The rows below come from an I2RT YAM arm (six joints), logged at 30 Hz.
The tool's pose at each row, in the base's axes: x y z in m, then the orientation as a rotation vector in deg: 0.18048, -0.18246, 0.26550, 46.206, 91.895, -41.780; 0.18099, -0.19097, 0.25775, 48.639, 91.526, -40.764; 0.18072, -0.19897, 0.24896, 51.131, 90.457, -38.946; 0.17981, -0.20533, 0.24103, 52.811, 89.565, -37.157; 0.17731, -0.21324, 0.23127, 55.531, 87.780, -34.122; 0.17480, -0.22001, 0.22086, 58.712, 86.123, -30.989; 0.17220, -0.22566, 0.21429, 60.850, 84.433, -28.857
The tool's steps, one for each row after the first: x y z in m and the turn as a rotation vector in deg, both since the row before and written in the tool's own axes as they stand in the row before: 0.00658, -0.00418, 0.00848, 0.756, 0.913, 1.938; 0.00748, -0.00465, 0.00799, 0.327, 0.512, 2.717; 0.00668, -0.00456, 0.00623, -0.124, 0.330, 2.215; 0.00799, -0.00714, 0.00701, -0.245, 0.341, 3.817; 0.00837, -0.00719, 0.00623, 0.028, 0.746, 4.018; 0.00443, -0.00644, 0.00456, 0.028, 0.090, 2.990
